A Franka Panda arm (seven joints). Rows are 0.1 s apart.
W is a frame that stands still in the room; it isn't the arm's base.
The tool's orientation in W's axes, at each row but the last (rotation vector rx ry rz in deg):
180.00, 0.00, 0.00
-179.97, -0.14, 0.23
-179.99, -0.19, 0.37
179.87, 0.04, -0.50
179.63, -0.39, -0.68
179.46, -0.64, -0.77
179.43, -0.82, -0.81
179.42, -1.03, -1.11
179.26, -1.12, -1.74
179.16, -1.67, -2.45
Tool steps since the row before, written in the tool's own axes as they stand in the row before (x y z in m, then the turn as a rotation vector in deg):
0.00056, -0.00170, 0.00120, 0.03, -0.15, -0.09
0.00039, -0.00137, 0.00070, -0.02, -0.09, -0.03
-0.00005, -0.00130, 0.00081, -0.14, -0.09, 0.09
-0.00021, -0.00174, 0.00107, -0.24, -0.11, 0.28
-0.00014, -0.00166, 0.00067, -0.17, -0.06, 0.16
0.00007, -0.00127, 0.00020, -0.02, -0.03, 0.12
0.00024, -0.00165, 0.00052, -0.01, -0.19, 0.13
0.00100, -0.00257, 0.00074, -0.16, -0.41, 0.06
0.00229, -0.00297, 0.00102, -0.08, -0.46, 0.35
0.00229, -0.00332, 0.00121, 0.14, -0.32, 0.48
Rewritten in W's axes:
0.00056, 0.00170, -0.00120, 0.03, 0.15, 0.09
0.00039, 0.00137, -0.00070, -0.02, 0.09, 0.03
-0.00006, 0.00130, -0.00081, -0.14, 0.09, -0.09
-0.00022, 0.00174, -0.00107, -0.24, 0.11, -0.28
-0.00014, 0.00166, -0.00068, -0.17, 0.06, -0.16
0.00008, 0.00127, -0.00021, -0.02, 0.03, -0.12
0.00025, 0.00164, -0.00054, -0.01, 0.19, -0.13
0.00102, 0.00255, -0.00078, -0.16, 0.41, -0.06
0.00231, 0.00293, -0.00110, -0.08, 0.46, -0.35
0.00232, 0.00326, -0.00132, 0.13, 0.31, -0.49

